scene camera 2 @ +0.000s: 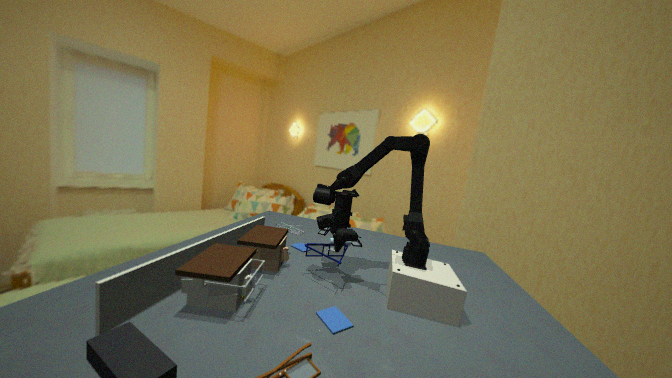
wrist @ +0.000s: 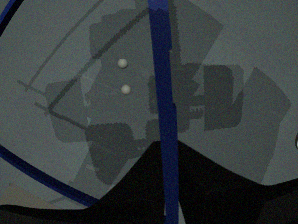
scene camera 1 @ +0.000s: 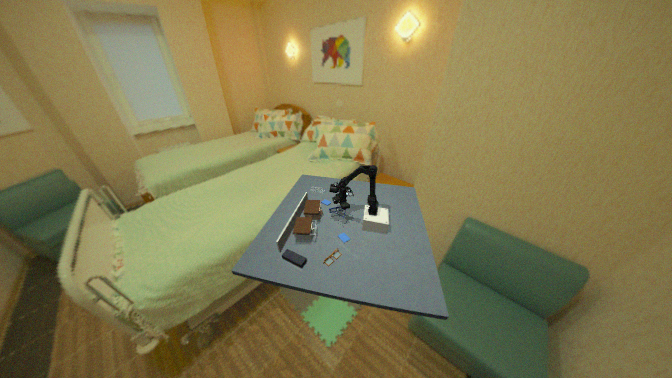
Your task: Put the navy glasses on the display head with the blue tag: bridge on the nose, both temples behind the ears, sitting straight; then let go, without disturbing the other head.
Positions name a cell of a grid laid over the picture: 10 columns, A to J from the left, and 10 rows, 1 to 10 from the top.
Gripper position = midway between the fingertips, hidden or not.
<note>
In view: my gripper (scene camera 2: F7), an upright panel (scene camera 2: B8) and a display head (scene camera 2: E7).
My gripper shows as well in the wrist view (wrist: F7).
</note>
